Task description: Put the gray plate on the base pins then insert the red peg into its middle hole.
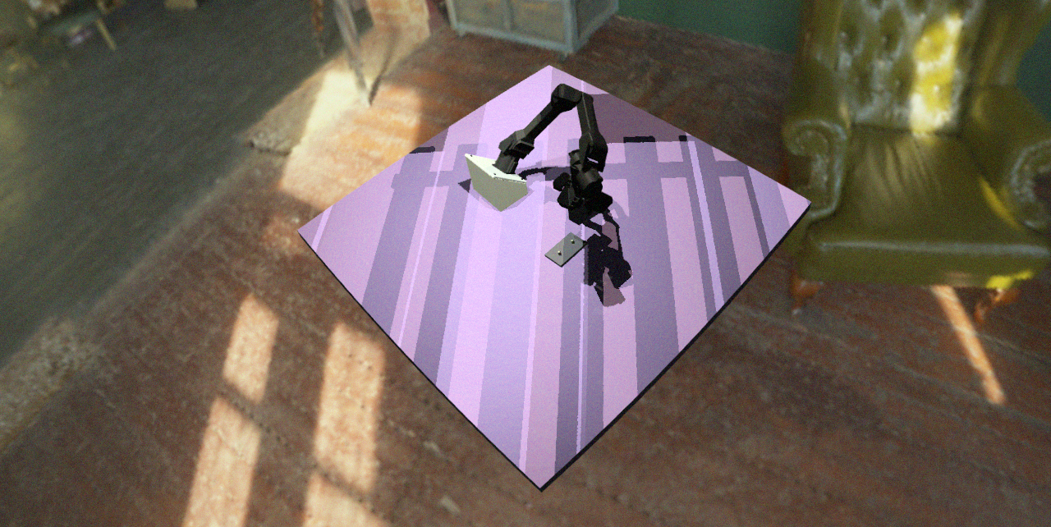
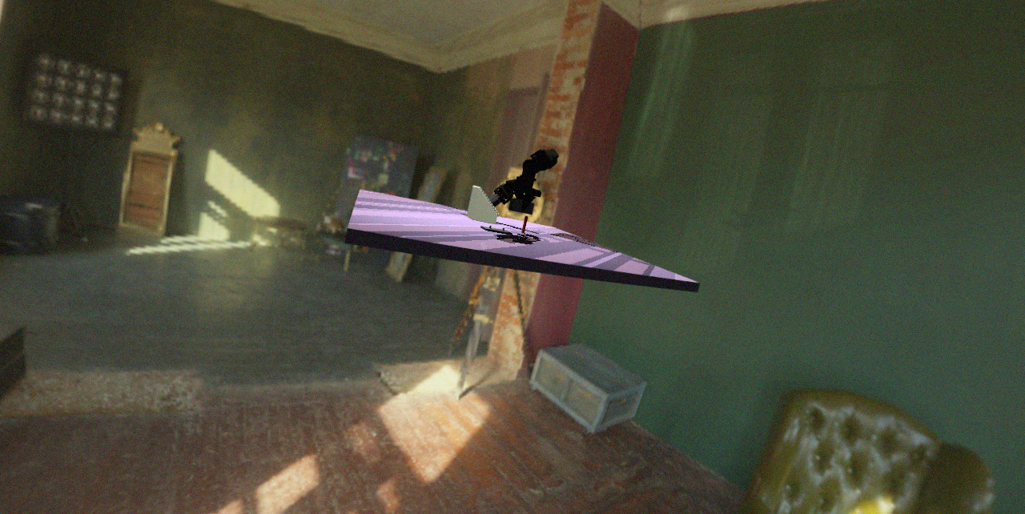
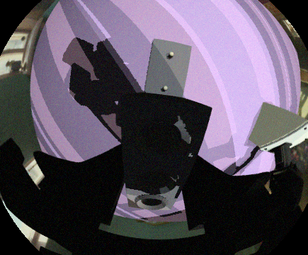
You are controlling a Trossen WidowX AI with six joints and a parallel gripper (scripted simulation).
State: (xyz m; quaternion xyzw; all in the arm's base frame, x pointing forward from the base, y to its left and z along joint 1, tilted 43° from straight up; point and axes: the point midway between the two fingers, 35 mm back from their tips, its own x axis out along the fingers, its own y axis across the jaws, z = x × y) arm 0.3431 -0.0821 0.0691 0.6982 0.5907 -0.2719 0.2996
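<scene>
My gripper tip is 11 cm past the red peg, 10 cm to the right of it and 7 cm above it. From my gripper tip the other things lie so: gray plate (3 cm above).
</scene>
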